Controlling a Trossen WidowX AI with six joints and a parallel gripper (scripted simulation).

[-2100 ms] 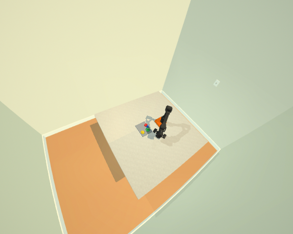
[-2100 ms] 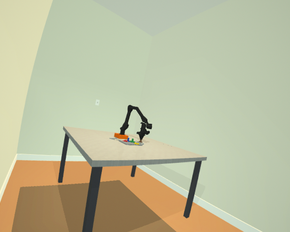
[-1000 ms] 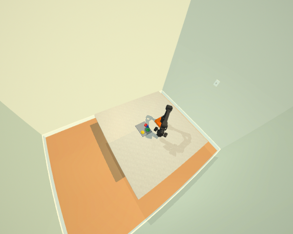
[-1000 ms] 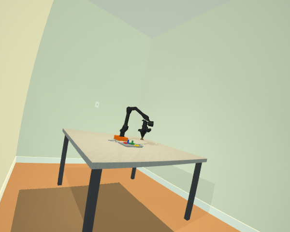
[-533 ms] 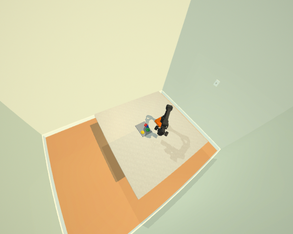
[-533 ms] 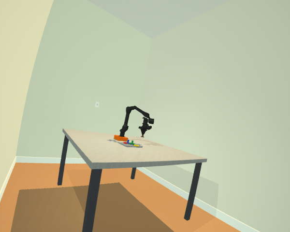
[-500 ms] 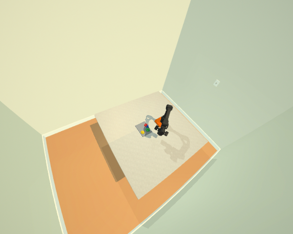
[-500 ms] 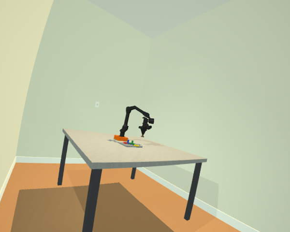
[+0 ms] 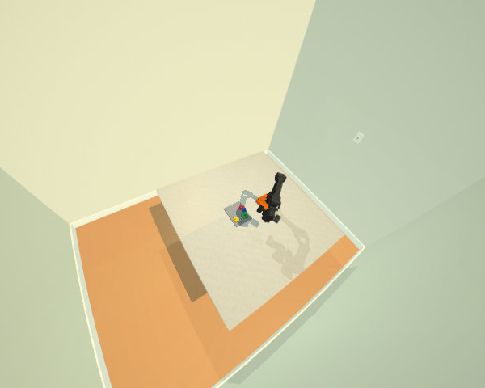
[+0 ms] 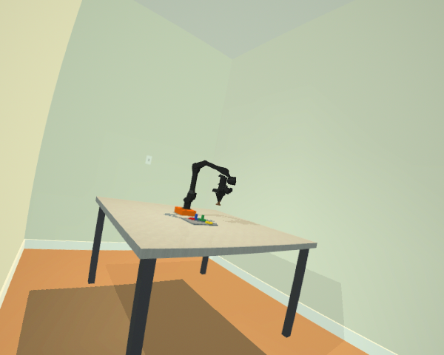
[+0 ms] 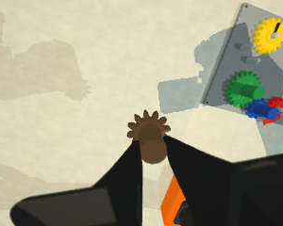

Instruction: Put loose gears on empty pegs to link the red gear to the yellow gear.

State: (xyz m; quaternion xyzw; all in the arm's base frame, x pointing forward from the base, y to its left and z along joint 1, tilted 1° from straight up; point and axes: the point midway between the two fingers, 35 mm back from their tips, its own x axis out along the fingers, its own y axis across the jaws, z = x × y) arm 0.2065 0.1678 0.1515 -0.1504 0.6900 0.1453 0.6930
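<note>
My gripper tip is 170 mm to the left of the green gear, 130 mm above it and 70 mm short of it. From my gripper tip the other things lie so: red gear 250 mm to the right, 140 mm below, 50 mm ahead; blue gear 220 mm to the right, 130 mm below, 40 mm ahead; brown gear 10 mm below.
</note>
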